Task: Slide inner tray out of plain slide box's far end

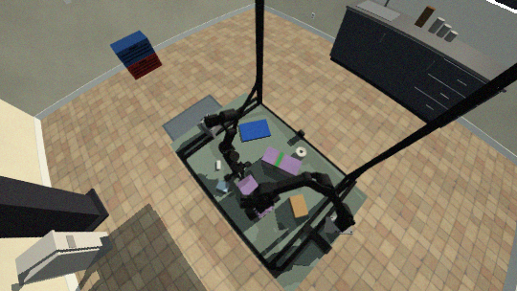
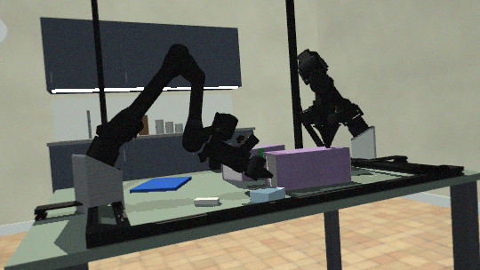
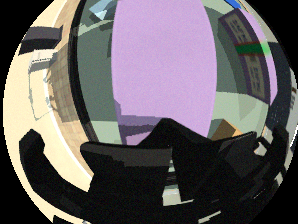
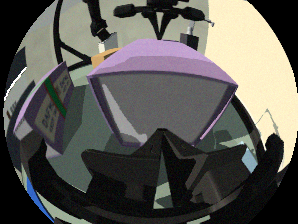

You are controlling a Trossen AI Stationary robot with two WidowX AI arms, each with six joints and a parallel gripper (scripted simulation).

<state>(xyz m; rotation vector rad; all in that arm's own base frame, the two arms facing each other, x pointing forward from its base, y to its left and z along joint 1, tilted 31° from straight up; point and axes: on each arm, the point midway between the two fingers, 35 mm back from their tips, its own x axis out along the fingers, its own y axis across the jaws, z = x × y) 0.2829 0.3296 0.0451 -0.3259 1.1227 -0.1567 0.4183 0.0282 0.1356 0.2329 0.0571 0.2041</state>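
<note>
Now: the light blue block 11 cm ahead of my right hand, 7 cm to the right of it and 4 cm below it. From my right hand the other things lie so: blue mat: 34 cm behind, 18 cm to the right, 5 cm below; tan pad: 37 cm to the left, 9 cm behind, 2 cm below; small white block: 19 cm to the right, 4 cm below, 3 cm ahead.
</note>
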